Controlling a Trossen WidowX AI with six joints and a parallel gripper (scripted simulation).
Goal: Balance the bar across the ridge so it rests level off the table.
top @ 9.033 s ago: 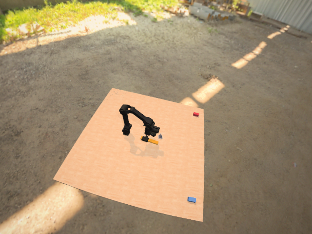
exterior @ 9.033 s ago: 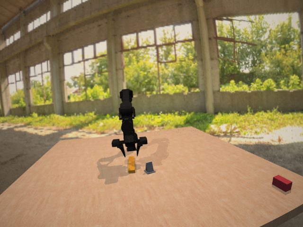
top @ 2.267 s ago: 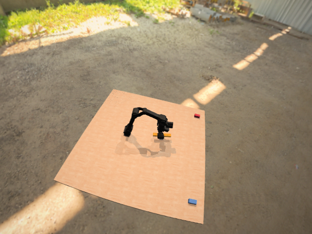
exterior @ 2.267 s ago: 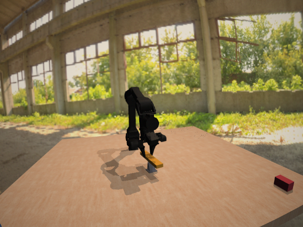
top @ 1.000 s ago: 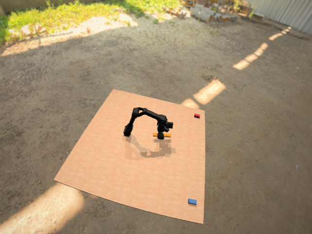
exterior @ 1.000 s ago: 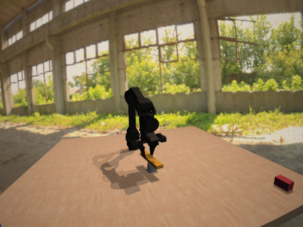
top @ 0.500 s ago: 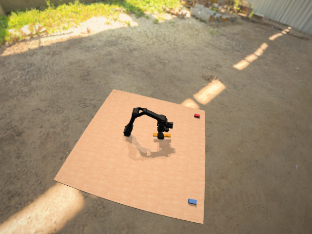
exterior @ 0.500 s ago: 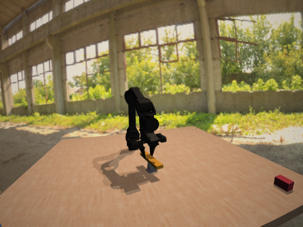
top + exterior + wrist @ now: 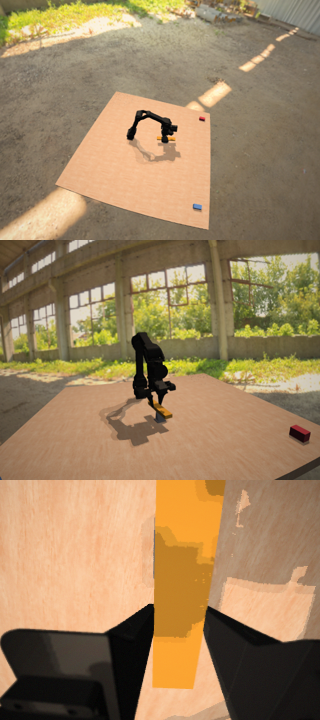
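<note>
Right now the orange bar is 3 cm ahead of my gripper tip and 1 cm to the left of it. Also, from my gripper tip: blue block (41 cm ahead, 55 cm to the right, 4 cm below); red block (41 cm ahead, 45 cm to the left, 4 cm below).
</note>
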